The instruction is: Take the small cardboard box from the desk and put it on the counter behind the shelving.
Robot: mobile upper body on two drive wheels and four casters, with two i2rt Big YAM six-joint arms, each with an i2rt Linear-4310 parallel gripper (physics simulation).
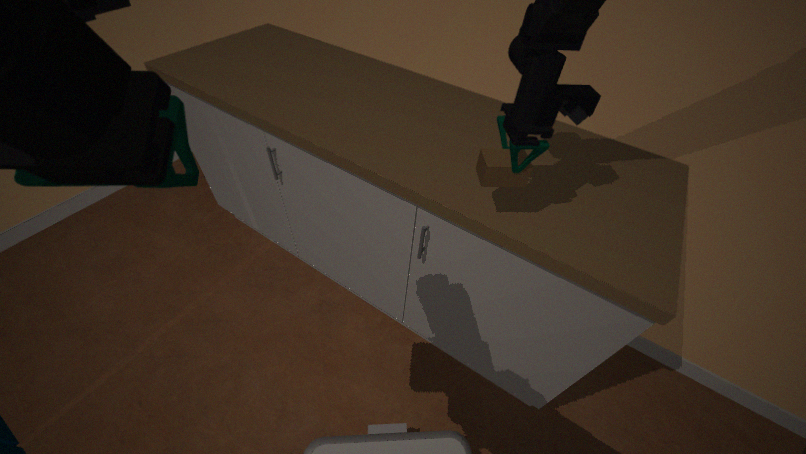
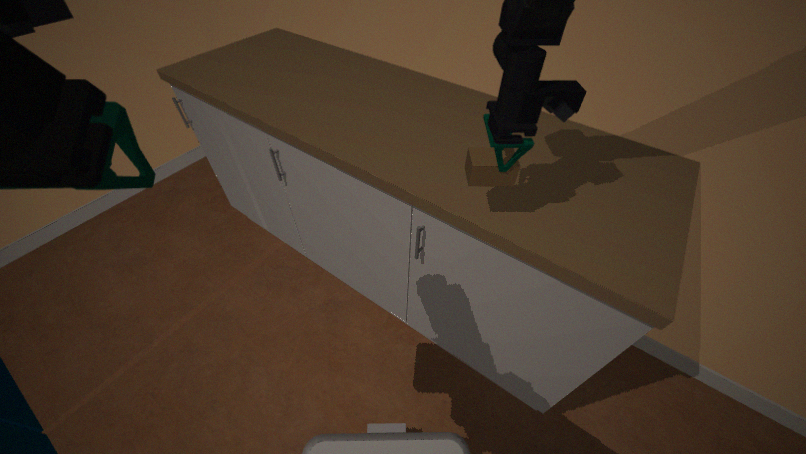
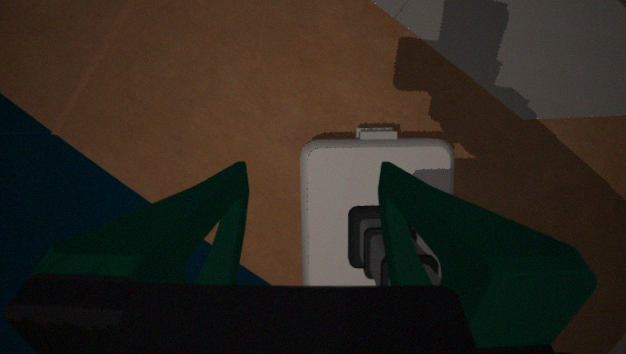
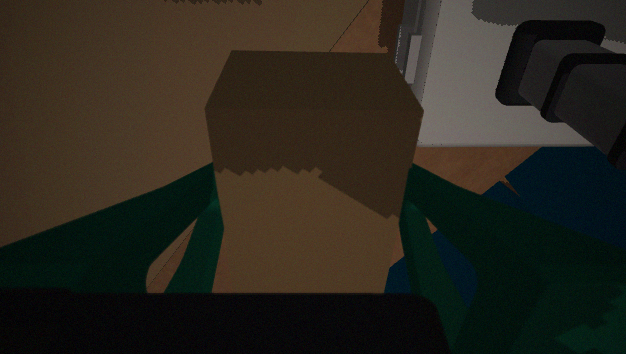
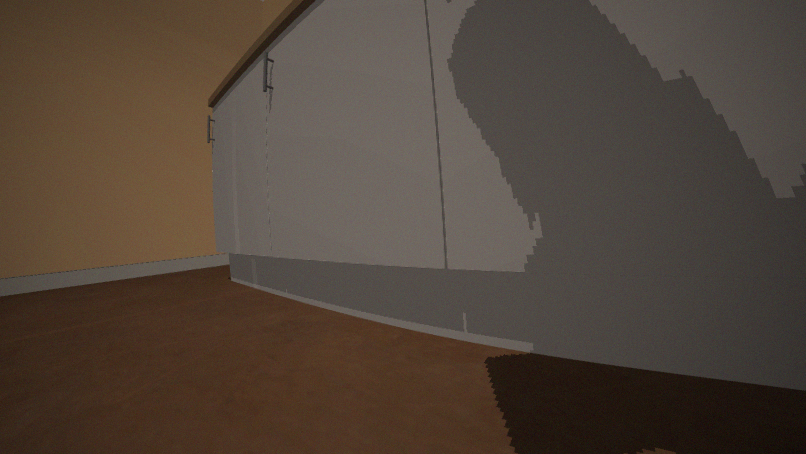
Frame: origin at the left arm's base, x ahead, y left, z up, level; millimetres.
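Seen in the pictures: left gripper, fingertip midpoint: (image 1: 166, 178) (image 2: 124, 180) (image 3: 313, 176); right gripper, fingertip midpoint: (image 1: 511, 163) (image 2: 499, 161) (image 4: 311, 175).
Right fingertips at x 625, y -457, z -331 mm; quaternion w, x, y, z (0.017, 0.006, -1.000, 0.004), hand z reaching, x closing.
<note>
A point is followed by its place in that frame.
The small cardboard box (image 1: 499, 178) {x 595, y -430, z -347 mm} (image 2: 486, 169) {x 595, y -426, z -327 mm} (image 4: 310, 225) {x 626, y -446, z -319 mm} is plain brown. My right gripper (image 1: 510, 160) {x 625, y -457, z -331 mm} (image 2: 496, 160) {x 625, y -457, z -331 mm} (image 4: 311, 175) {x 625, y -457, z -331 mm} is shut on it, with one green finger against each side. The box hangs over the right part of the brown counter top (image 1: 338, 95) {x 1217, y -61, z -500 mm} (image 2: 338, 95) {x 1228, y -56, z -500 mm} (image 4: 100, 100) {x 783, y -411, z -500 mm}. The arm's shadow falls on the counter beside the box, and the box seems a little above the surface; the exact gap cannot be told. My left gripper (image 1: 107, 183) (image 3: 313, 176) {x 338, y -5, z -138 mm} is partly open and empty, left of the counter. The desk and the shelving do not show.
White cabinet doors (image 1: 344, 214) {x 903, y -82, z -766 mm} (image 2: 349, 214) {x 890, y -99, z -752 mm} (image 5: 349, 140) {x 868, y -130, z -989 mm} with metal handles form the counter's front. Walls (image 1: 733, 225) {x 737, y -1306, z -641 mm} (image 5: 101, 140) {x 1560, y 1546, z -556 mm} stand behind and beside it. My white base (image 1: 389, 445) {x 286, y -229, z -1150 mm} (image 3: 330, 175) {x 208, y -63, z -1150 mm} is near the counter front. A dark blue area (image 2: 19, 406) {x 451, y 1184, z -1349 mm} (image 3: 60, 200) {x 160, y 789, z -1029 mm} lies at the lower left.
</note>
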